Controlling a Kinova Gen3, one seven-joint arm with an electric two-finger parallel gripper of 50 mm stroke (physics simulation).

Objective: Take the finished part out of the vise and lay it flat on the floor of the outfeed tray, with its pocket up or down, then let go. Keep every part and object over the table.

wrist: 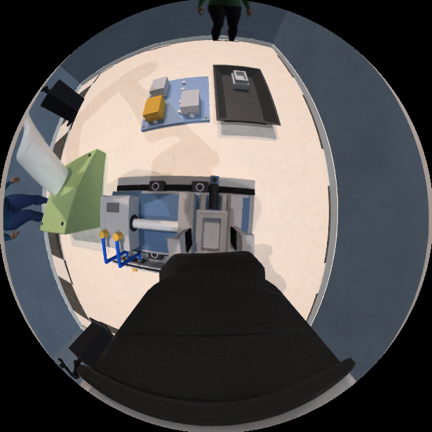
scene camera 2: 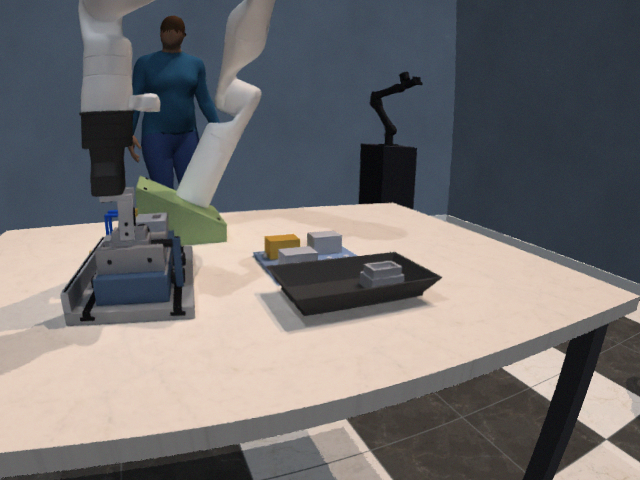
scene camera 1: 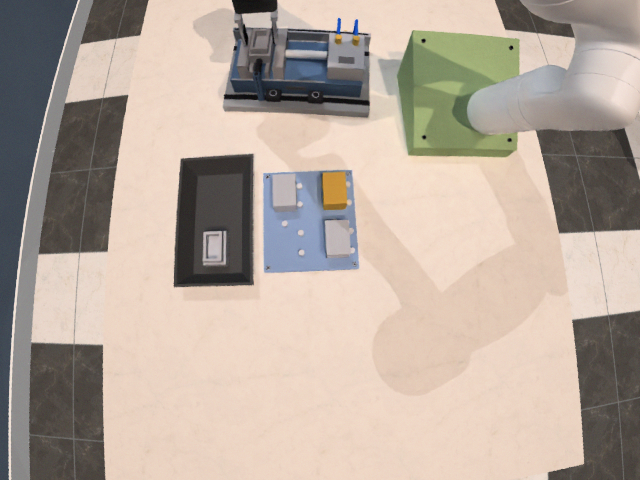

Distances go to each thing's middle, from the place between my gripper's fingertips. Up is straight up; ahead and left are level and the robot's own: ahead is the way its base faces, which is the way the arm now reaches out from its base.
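Orange block (scene camera 1: 333, 183): 80 mm below my hand, 110 mm behind it and 290 mm to the left of it.
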